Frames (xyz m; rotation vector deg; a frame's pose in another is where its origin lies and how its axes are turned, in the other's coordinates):
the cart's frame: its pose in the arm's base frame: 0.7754 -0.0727 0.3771 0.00 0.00 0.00
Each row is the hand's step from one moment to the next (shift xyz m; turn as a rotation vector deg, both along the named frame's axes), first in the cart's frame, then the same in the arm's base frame.
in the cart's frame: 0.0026 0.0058 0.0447 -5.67 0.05 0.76
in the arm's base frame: 0.0026 0.0058 0.0447 -5.67 0.05 0.76
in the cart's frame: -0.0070 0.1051 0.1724 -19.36 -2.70 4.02
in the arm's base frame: -0.0070 0.1051 0.1724 -19.36 -2.70 4.02
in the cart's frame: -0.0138 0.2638 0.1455 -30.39 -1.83 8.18
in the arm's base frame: -0.0138 0.2638 0.1455 -30.39 -1.83 8.18
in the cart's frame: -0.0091 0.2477 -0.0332 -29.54 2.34 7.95
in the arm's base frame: -0.0091 0.2477 -0.0332 -29.54 2.34 7.95
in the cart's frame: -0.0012 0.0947 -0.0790 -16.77 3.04 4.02
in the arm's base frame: -0.0012 0.0947 -0.0790 -16.77 3.04 4.02
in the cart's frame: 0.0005 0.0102 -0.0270 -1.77 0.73 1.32
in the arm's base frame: 0.0005 0.0102 -0.0270 -1.77 0.73 1.32
